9 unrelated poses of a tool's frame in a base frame.
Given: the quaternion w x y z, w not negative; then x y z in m.
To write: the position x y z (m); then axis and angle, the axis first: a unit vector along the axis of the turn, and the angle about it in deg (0 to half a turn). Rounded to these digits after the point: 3 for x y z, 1 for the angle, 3 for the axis.
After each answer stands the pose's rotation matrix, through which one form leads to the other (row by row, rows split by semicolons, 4 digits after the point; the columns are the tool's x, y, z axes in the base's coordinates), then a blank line. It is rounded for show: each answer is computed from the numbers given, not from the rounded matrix.
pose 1, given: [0.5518, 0.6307, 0.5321, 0.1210, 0.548, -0.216, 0.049]
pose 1, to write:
[0.548, -0.216, 0.049, 0.756, 0.638, 0.145, 113.0]
0.4045 0.5376 0.7398; 0.8047 0.1752 -0.5673; -0.4346 0.8248 -0.3618

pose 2, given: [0.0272, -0.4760, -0.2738, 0.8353, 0.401, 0.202, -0.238]
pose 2, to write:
[0.401, 0.202, -0.238, -0.476, -0.274, 0.836, 176.9]
-0.5454 0.2152 -0.8101; 0.3061 -0.8486 -0.4315; -0.7803 -0.4833 0.3969

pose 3, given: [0.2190, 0.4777, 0.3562, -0.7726, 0.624, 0.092, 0.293]
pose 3, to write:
[0.624, 0.092, 0.293, 0.490, 0.365, -0.792, 154.7]
-0.4477 0.6787 -0.5822; 0.0019 -0.6503 -0.7597; -0.8942 -0.3412 0.2898

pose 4, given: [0.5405, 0.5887, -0.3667, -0.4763, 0.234, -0.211, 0.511]
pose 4, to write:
[0.234, -0.211, 0.511, 0.700, -0.436, -0.566, 114.6]
0.2774 0.0831 -0.9572; -0.9466 -0.1468 -0.2871; -0.1644 0.9857 0.0380

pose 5, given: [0.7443, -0.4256, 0.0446, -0.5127, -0.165, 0.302, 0.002]
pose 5, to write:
[-0.165, 0.302, 0.002, -0.637, 0.067, -0.768, 83.8]
0.4703 0.7253 0.5028; -0.8012 0.1120 0.5878; 0.3700 -0.6793 0.6337

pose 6, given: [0.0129, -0.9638, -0.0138, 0.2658, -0.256, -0.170, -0.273]
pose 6, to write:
[-0.256, -0.170, -0.273, -0.964, -0.014, 0.266, 178.5]
0.8583 0.0197 -0.5128; 0.0335 -0.9993 0.0175; -0.5120 -0.0322 -0.8584

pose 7, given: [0.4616, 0.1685, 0.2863, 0.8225, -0.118, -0.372, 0.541]
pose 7, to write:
[-0.118, -0.372, 0.541, 0.190, 0.323, 0.927, 125.0]
-0.5170 -0.6629 0.5415; 0.8559 -0.4099 0.3154; 0.0129 0.6266 0.7793

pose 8, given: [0.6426, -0.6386, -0.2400, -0.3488, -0.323, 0.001, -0.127]
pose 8, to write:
[-0.323, 0.001, -0.127, -0.833, -0.313, -0.455, 100.0]
0.6415 0.7548 0.1370; -0.1417 -0.0589 0.9881; 0.7539 -0.6533 0.0692

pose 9, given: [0.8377, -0.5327, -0.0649, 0.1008, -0.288, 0.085, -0.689]
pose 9, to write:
[-0.288, 0.085, -0.689, -0.976, -0.119, 0.185, 66.2]
0.9713 -0.0997 -0.2162; 0.2381 0.4121 0.8795; 0.0013 -0.9057 0.4240

